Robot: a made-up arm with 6 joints.
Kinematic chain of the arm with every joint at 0, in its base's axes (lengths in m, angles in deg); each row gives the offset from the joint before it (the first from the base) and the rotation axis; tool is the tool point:
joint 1: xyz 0 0 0.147 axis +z
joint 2: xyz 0 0.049 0 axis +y
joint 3: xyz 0 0 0.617 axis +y
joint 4: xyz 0 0 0.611 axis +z
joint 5: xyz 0 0 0 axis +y
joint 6: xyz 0 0 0.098 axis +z
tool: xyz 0 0 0
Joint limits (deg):
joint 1: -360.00..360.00
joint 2: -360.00..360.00
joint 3: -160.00..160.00
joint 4: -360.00..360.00
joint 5: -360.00..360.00
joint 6: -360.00..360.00
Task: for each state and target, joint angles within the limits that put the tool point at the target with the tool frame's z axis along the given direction. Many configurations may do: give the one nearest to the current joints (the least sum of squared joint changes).
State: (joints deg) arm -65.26 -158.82 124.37 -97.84 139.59 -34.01
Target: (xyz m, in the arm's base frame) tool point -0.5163 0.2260 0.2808 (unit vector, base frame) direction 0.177 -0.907 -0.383
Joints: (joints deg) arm -26.01 -132.58 117.07 -59.52 121.18 -34.01
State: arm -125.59 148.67 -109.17 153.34 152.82 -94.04
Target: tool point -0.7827 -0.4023 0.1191 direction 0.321 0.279 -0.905
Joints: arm -155.23 127.36 -82.78 160.96 201.36 -94.04
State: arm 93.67 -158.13 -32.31 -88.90 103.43 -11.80
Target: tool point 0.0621 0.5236 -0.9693 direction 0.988 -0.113 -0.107
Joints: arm 88.47 -204.74 -2.04 -82.78 86.76 -11.80
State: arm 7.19 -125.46 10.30 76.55 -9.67 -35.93
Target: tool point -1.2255 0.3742 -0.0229 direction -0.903 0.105 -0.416
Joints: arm -15.40 -83.93 -24.62 51.91 -10.14 -35.93
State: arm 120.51 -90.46 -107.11 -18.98 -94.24 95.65
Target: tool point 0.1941 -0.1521 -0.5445 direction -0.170 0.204 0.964
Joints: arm 151.14 -114.04 -94.92 8.05 -136.37 95.65
